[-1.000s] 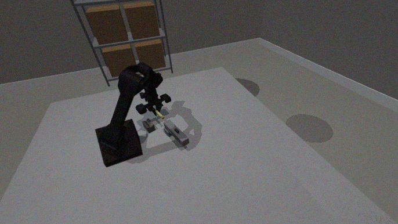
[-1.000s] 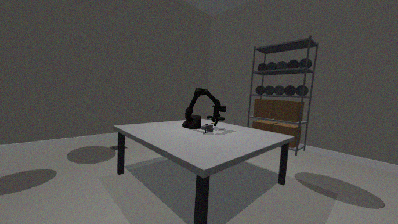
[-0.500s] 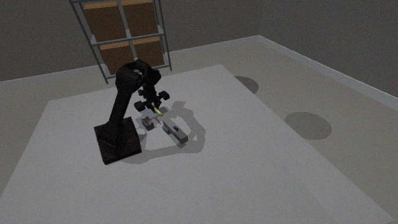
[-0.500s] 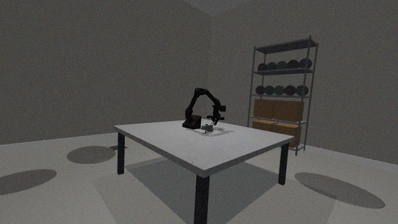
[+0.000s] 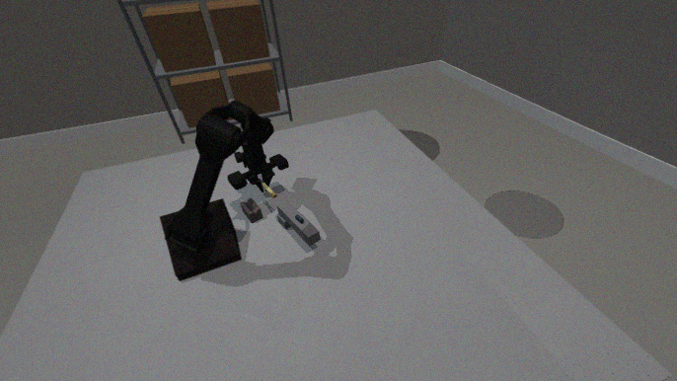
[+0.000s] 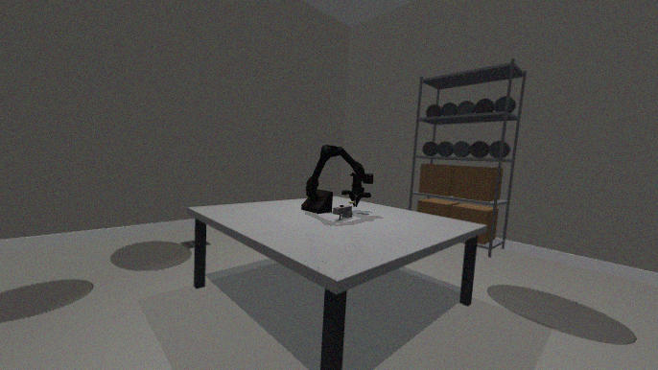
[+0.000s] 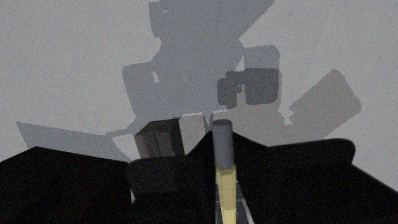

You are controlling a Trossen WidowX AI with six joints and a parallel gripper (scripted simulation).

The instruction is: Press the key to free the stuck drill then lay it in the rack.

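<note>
Now: the drill 40 mm above my gripper tip, 30 mm to the right of it and 20 mm ahead of it. Also, from my gripper tip: grey holder block: 170 mm to the right, 90 mm ahead; then rack: 60 mm to the right, 50 mm behind, 30 mm below; then blue key: 200 mm to the right, 100 mm ahead, 10 mm above.
</note>
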